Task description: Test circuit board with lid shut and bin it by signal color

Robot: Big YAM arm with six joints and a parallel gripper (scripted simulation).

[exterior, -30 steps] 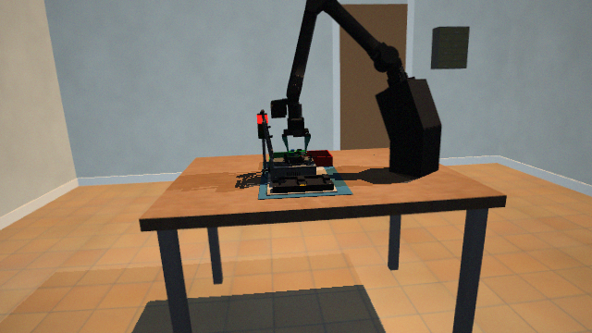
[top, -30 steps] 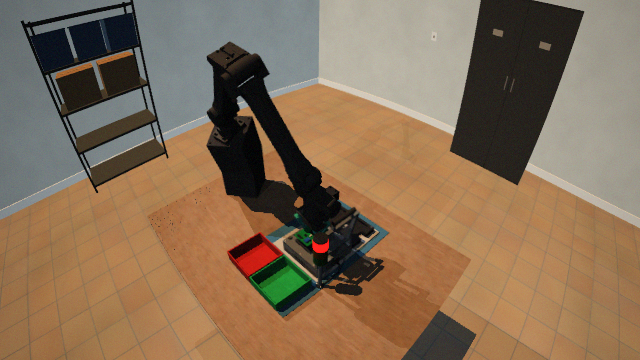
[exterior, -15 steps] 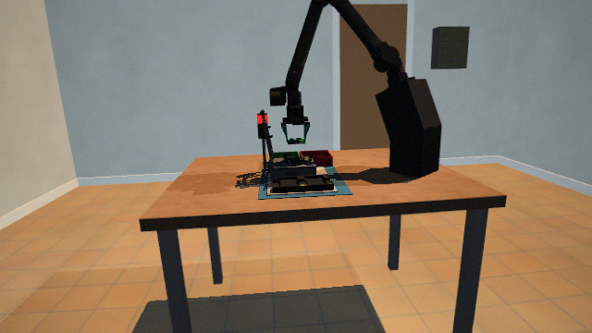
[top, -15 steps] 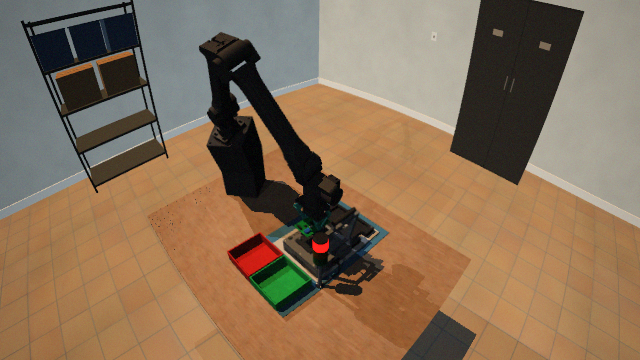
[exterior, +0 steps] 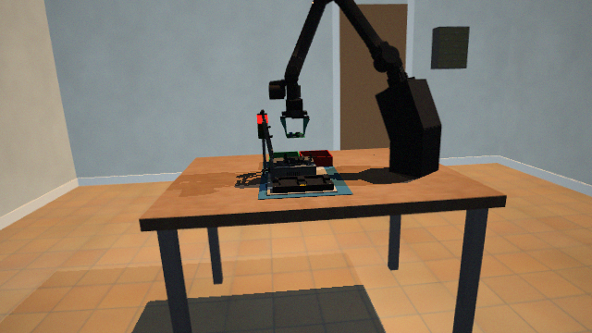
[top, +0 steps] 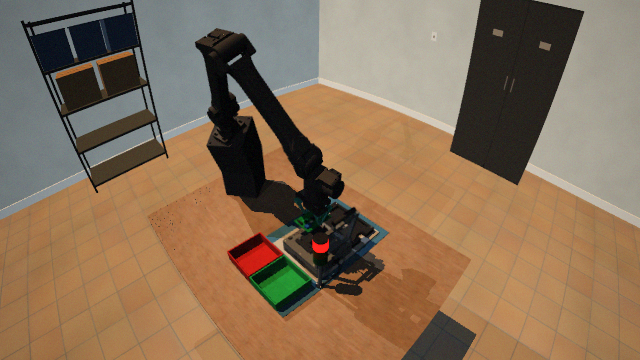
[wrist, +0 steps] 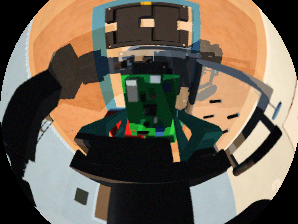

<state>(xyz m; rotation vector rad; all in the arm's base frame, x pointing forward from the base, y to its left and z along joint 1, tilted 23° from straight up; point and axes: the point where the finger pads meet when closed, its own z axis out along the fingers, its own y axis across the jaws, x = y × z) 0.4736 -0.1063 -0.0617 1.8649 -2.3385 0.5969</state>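
The green circuit board lies right at my hand. Round my hand: green bin (10 mm behind, 200 mm to the right, 160 mm below); then tester lid (110 mm ahead, 20 mm to the right, 10 mm above); then red bin (150 mm behind, 160 mm to the right, 160 mm below).
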